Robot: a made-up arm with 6 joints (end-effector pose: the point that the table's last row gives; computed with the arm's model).
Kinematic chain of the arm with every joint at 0, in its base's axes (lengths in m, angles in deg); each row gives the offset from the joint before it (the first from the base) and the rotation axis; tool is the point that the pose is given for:
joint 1: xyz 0 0 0.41 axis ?
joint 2: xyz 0 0 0 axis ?
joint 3: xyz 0 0 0.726 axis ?
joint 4: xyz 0 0 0 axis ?
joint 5: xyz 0.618 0 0 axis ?
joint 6: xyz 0 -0.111 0 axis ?
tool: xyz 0 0 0
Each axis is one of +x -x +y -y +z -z.
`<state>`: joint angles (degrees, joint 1 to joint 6).
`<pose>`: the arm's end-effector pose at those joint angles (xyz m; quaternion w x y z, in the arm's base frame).
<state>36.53 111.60 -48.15 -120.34 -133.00 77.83</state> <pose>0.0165 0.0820 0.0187 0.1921 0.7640 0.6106 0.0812</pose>
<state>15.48 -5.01 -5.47 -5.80 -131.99 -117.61</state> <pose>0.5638 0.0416 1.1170 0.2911 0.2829 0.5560 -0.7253</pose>
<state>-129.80 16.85 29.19 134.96 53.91 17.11</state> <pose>-0.4502 -0.6628 1.3136 0.3454 -0.6141 0.7081 -0.0466</pose>
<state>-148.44 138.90 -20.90 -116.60 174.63 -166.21</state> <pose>0.1428 0.0294 -0.2573 0.2841 -0.0741 -0.4550 -0.8407</pose>
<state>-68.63 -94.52 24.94 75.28 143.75 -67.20</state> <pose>-0.4348 1.0338 0.8381 0.1562 -0.8890 0.0958 0.4197</pose>
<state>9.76 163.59 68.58 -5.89 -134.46 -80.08</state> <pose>0.1565 -0.0851 -0.9011 0.3012 0.2910 -0.6833 0.5980</pose>
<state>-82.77 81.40 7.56 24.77 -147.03 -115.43</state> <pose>0.0176 -0.9398 -0.0621 0.5841 0.0336 -0.5371 0.6076</pose>
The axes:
joint 1: +z
joint 2: +y
joint 3: -y
joint 4: -x
joint 5: -y
joint 6: -x

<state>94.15 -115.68 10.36 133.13 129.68 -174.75</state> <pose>0.0027 -1.0860 0.5474 0.3856 -0.2054 -0.1993 0.8771</pose>
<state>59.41 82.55 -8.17 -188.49 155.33 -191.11</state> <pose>0.2762 0.6830 -0.1140 0.4545 0.4059 -0.7310 0.3072</pose>
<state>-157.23 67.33 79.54 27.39 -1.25 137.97</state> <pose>-1.2028 -0.3980 0.8704 0.0695 0.2021 -0.9662 0.1439</pose>
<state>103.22 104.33 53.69 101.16 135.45 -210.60</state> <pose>-0.2907 1.1434 -0.1784 0.2656 0.3976 -0.8783 -0.0021</pose>
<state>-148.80 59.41 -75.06 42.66 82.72 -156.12</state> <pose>-0.2525 -0.0575 0.2857 0.2983 -0.6328 0.6996 0.1455</pose>
